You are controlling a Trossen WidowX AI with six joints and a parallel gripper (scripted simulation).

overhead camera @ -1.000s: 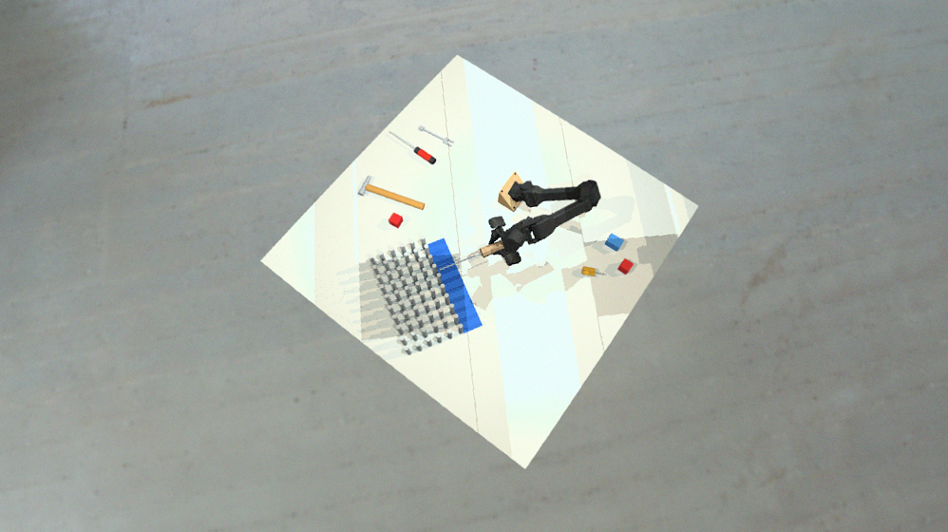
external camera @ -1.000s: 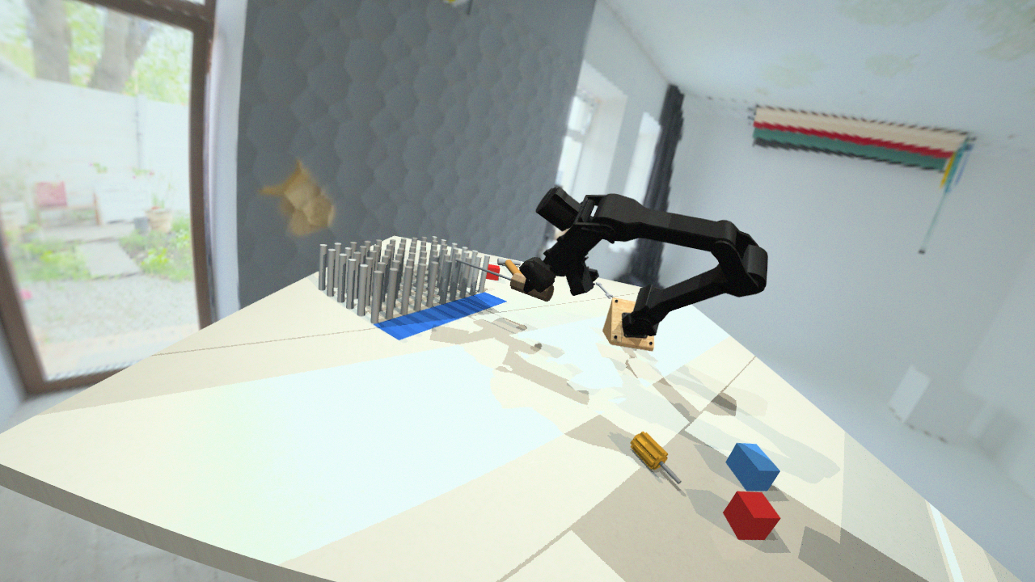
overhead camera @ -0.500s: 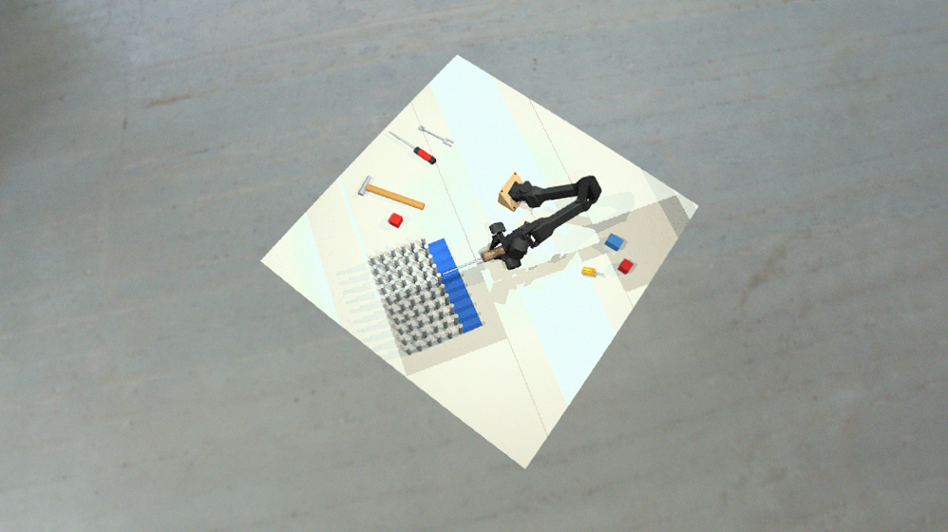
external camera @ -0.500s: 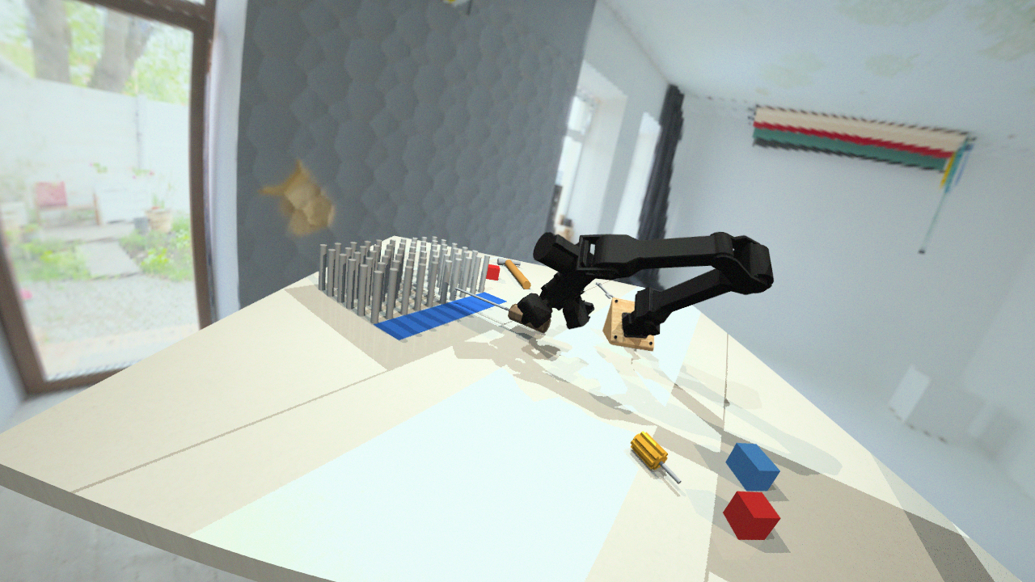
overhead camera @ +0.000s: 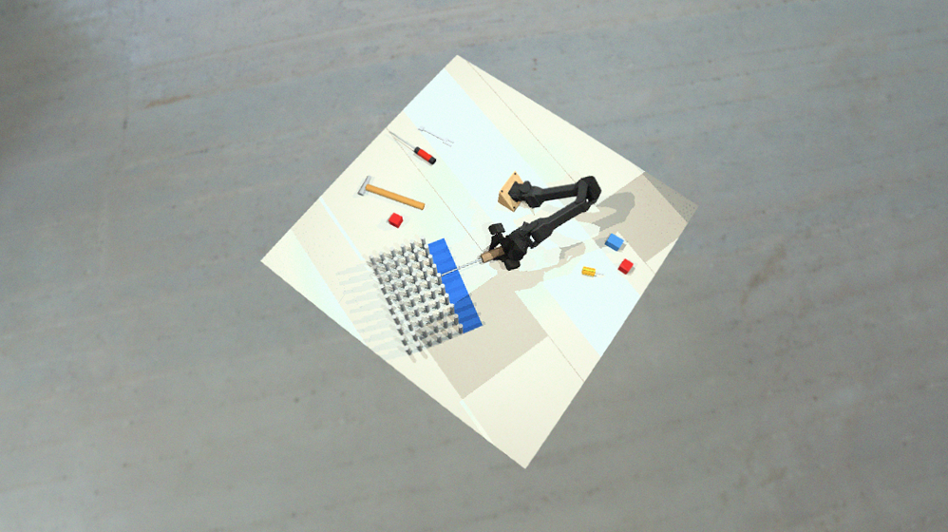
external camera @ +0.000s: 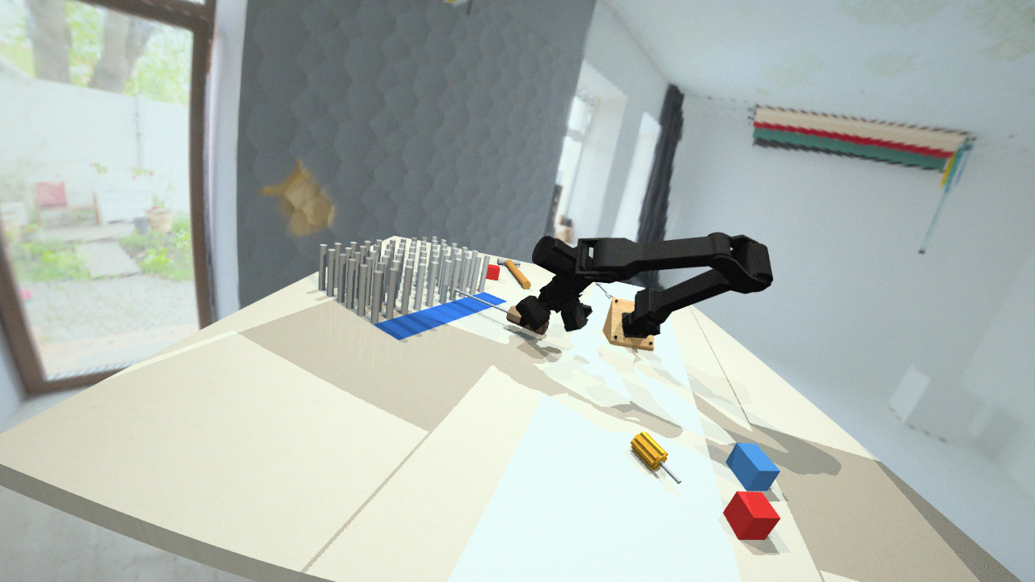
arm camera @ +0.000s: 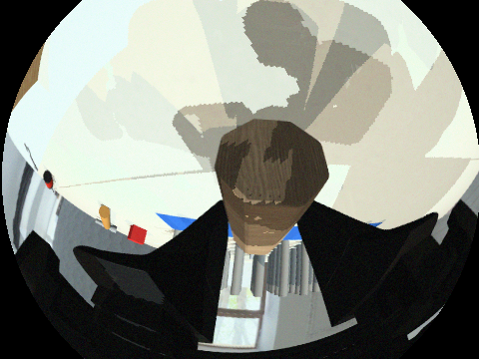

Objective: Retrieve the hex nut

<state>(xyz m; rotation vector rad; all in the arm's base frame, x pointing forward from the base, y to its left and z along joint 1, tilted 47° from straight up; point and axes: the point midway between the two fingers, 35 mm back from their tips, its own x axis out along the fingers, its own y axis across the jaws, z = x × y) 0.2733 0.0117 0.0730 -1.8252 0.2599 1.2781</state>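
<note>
My gripper tip is 17 cm short of the blue taped strip, 8 cm to the left of it and 4 cm above it. The rest, counted from my gripper tip: hook tool 8 cm ahead, 6 cm to the right; then yellow-handled screwdriver 14 cm behind, 37 cm to the left, 2 cm below; then blue cube 30 cm behind, 40 cm to the left, 2 cm below.
</note>
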